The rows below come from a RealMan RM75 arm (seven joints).
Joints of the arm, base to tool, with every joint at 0 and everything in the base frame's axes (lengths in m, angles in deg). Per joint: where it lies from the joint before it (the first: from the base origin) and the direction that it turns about. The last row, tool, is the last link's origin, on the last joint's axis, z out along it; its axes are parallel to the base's.
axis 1: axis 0 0 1 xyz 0 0 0.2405
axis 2: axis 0 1 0 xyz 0 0 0
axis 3: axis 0 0 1 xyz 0 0 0.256
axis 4: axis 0 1 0 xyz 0 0 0
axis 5: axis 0 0 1 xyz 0 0 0.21
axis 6: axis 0 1 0 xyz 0 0 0
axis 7: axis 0 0 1 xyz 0 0 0.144
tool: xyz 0 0 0
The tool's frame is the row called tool.
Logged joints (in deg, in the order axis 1, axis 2, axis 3, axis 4, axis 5, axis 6, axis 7), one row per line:
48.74, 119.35, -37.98, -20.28, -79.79, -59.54, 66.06
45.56, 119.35, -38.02, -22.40, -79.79, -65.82, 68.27
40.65, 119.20, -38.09, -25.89, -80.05, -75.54, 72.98
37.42, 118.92, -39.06, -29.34, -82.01, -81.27, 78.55
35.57, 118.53, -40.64, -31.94, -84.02, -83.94, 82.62
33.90, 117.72, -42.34, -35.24, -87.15, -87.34, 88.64
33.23, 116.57, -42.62, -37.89, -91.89, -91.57, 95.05
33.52, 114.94, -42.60, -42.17, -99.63, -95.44, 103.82
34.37, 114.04, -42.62, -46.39, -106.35, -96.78, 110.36
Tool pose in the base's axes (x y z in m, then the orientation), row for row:
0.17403, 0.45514, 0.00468, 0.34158, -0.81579, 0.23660, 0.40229
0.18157, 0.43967, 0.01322, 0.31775, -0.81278, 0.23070, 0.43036
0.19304, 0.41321, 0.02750, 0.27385, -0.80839, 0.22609, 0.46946
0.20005, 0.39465, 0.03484, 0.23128, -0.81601, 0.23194, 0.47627
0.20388, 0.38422, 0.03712, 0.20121, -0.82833, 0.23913, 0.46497
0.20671, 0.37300, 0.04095, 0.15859, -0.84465, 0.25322, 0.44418
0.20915, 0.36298, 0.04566, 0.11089, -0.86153, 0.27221, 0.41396
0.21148, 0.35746, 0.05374, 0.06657, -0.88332, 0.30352, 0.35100
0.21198, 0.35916, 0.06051, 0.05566, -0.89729, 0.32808, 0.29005
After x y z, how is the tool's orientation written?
As a quaternion, w x y z.
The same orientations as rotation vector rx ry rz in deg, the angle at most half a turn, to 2 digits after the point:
-121.57, 35.26, 59.95
-122.53, 34.78, 64.88
-124.58, 34.84, 72.35
-128.54, 36.54, 75.03
-132.58, 38.27, 74.42
-138.37, 41.48, 72.77
-145.00, 45.81, 69.67
-152.59, 52.43, 60.63
-156.03, 57.05, 50.44

